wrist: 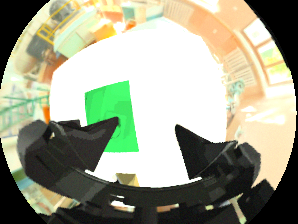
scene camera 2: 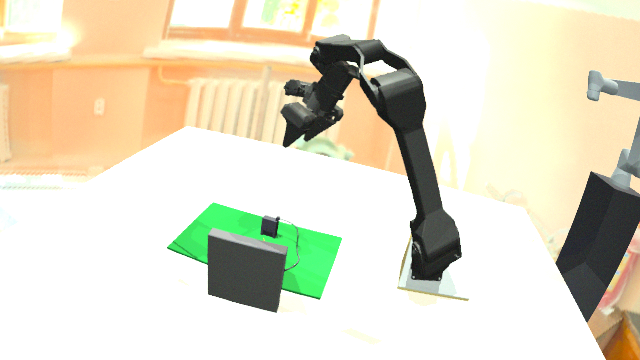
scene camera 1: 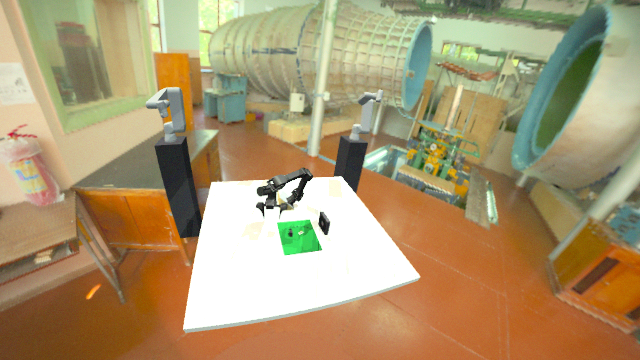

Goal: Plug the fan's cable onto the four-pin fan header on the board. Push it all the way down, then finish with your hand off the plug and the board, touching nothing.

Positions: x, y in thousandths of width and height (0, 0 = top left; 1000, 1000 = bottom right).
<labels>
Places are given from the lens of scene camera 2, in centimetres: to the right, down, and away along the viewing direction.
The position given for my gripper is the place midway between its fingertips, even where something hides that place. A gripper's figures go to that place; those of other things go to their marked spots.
my gripper (scene camera 2: 460, 399): -5, -8, 94
fan (scene camera 2: 382, 751): -11, 14, 62
</labels>
